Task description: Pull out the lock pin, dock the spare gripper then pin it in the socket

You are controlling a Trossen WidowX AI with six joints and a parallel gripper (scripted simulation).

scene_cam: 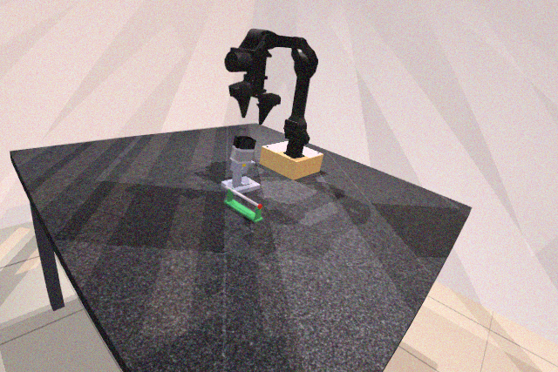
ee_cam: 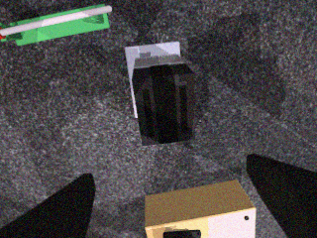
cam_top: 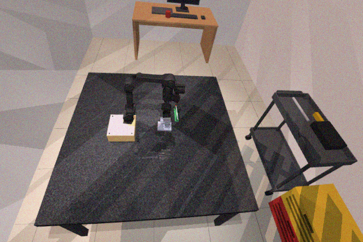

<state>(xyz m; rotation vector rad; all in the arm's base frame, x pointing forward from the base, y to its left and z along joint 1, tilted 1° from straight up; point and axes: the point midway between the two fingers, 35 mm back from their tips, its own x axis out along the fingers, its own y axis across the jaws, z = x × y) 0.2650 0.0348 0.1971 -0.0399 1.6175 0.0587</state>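
The green cradle lies 90 mm ahead of my gripper tip, 130 mm to the left of it and 210 mm below it. From my gripper tip the other things lie so: grey mount (10 mm ahead, 190 mm below); spare gripper (20 mm ahead, 110 mm below).
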